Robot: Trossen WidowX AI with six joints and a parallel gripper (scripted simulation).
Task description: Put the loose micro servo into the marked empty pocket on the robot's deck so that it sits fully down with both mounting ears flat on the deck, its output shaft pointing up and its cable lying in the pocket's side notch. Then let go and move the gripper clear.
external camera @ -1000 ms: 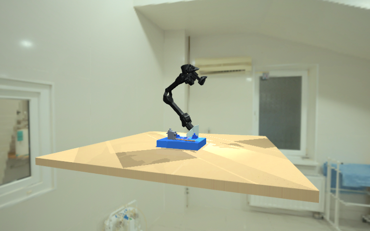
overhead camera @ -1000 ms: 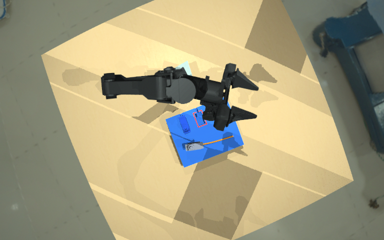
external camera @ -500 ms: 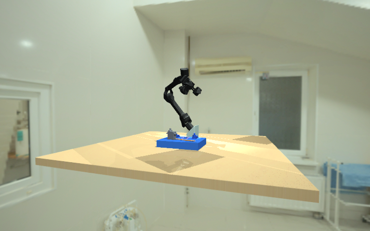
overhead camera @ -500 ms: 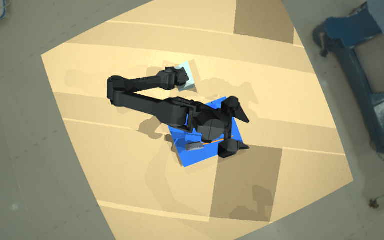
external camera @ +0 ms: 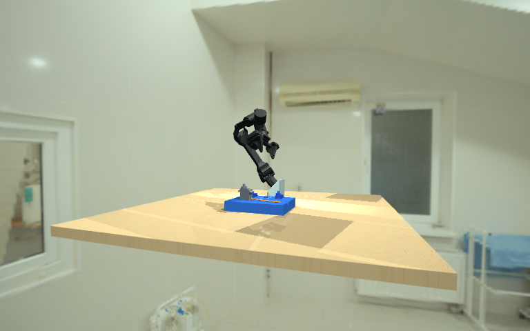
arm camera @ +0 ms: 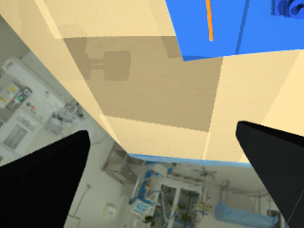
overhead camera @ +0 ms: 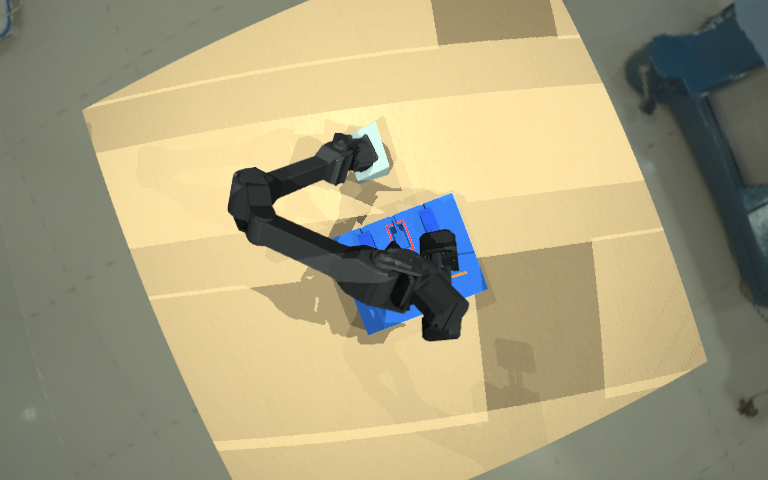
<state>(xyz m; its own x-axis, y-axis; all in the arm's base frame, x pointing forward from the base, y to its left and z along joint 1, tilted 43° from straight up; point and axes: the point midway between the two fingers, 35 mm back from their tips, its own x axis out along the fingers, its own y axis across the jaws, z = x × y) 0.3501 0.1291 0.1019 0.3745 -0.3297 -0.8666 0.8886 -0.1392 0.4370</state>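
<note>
Right now the deck is 25 cm below my gripper tip, 5 cm to the right of it and 3 cm behind it.
</note>
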